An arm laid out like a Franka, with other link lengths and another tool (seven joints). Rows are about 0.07 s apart.
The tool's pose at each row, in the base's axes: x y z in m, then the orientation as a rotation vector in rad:
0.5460 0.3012 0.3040 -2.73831 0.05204 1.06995
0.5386 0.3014 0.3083 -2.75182 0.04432 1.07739
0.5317 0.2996 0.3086 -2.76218 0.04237 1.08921
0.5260 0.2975 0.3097 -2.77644 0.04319 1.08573
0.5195 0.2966 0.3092 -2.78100 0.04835 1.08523
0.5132 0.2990 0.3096 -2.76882 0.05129 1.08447
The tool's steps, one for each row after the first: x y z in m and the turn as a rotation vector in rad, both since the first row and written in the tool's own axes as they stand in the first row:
-0.0083 -0.0002 0.0019 -0.01605 -0.00162 0.00067
-0.0137 0.0023 0.0059 -0.02946 -0.00635 0.00488
-0.0187 0.0047 0.0085 -0.04060 -0.00046 0.00908
-0.0232 0.0064 0.0130 -0.04325 0.00137 0.01360
-0.0280 0.0046 0.0174 -0.03167 -0.00111 0.01158

